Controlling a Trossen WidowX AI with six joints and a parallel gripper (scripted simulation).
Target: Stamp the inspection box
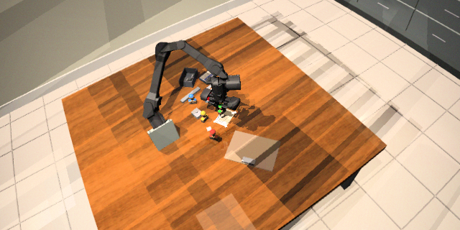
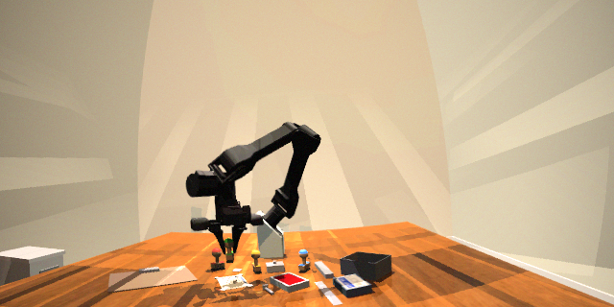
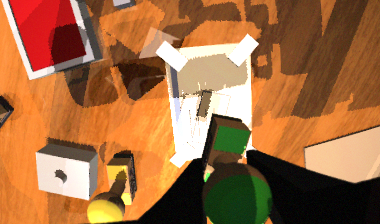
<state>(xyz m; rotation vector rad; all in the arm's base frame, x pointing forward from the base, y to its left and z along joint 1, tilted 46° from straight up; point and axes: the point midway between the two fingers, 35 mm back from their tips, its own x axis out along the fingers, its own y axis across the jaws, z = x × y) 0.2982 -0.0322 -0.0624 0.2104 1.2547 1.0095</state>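
The white card lies 8 cm below my gripper tip and 1 cm ahead of it. Also, from my gripper tip: red-knobbed stamp (10 cm behind, 7 cm to the right, 6 cm below); yellow-knobbed stamp (8 cm behind, 6 cm below, 5 cm to the left); green-knobbed stamp (right at my gripper tip).
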